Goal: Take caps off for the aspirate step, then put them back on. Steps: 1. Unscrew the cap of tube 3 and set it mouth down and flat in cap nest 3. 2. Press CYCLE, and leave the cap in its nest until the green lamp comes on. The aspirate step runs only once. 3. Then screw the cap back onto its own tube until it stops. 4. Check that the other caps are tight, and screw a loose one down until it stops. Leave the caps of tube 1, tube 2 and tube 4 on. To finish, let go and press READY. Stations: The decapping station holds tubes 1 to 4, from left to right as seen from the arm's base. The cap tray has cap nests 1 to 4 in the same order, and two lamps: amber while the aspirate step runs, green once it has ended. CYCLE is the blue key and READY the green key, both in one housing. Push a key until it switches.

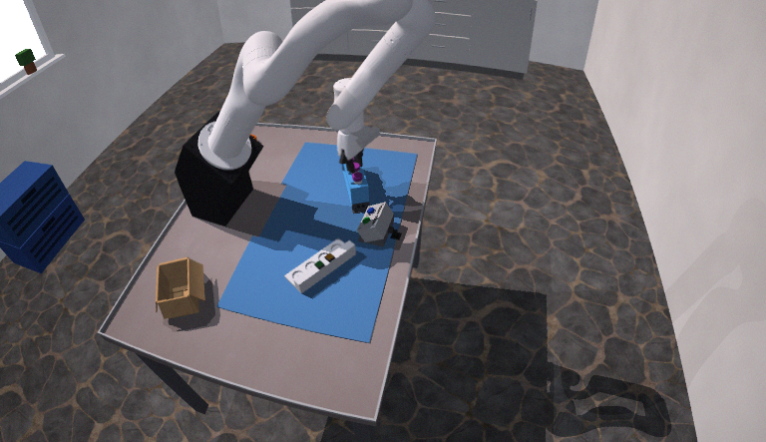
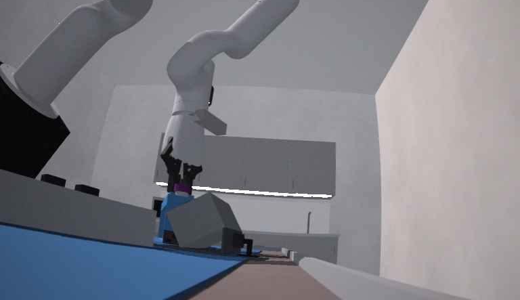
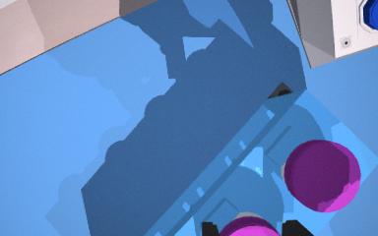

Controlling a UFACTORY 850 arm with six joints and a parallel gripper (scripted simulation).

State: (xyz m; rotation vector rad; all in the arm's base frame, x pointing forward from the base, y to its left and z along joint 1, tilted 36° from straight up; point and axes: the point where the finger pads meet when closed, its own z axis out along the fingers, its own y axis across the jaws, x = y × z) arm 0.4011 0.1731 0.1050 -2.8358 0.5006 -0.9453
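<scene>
Right now the magenta cap is 10 mm below my hand. Round my hand: grey key housing (170 mm to the right, 110 mm ahead, 80 mm below); then blue key (140 mm to the right, 90 mm ahead, 60 mm below); then green key (190 mm to the right, 90 mm ahead, 60 mm below).
</scene>
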